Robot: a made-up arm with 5 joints.
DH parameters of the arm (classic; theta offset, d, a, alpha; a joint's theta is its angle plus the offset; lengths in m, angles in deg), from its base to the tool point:
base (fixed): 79.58 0 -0.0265 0
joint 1: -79.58 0.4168 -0.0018 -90
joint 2: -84.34 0 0.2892 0
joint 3: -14.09 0 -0.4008 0
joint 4: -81.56 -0.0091 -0.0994 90
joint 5: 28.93 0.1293 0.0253 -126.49
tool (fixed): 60.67 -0.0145 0 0
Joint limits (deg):
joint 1: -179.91..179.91
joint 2: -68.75..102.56
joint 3: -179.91..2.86
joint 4: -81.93..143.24
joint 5: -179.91..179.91
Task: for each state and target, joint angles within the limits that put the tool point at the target. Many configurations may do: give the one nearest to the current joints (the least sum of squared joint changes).
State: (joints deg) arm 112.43 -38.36 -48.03 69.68 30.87
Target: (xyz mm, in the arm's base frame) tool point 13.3 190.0 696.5
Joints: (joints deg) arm 83.93 -65.97 -48.66 84.80 25.86
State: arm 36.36 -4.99 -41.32 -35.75 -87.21
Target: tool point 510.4 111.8 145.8
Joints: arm 18.94 48.34 -61.20 -18.47 -88.71
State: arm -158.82 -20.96 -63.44 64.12 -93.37
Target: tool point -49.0 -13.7 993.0
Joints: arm -142.44 -68.75 -83.41 73.38 -87.18
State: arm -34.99 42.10 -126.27 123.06 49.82
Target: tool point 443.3 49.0 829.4
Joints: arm 7.80 13.36 -139.47 129.02 50.15
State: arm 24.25 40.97 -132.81 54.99 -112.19
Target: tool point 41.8 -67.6 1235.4
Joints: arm -5.90 -17.19 -154.17 67.41 -104.30
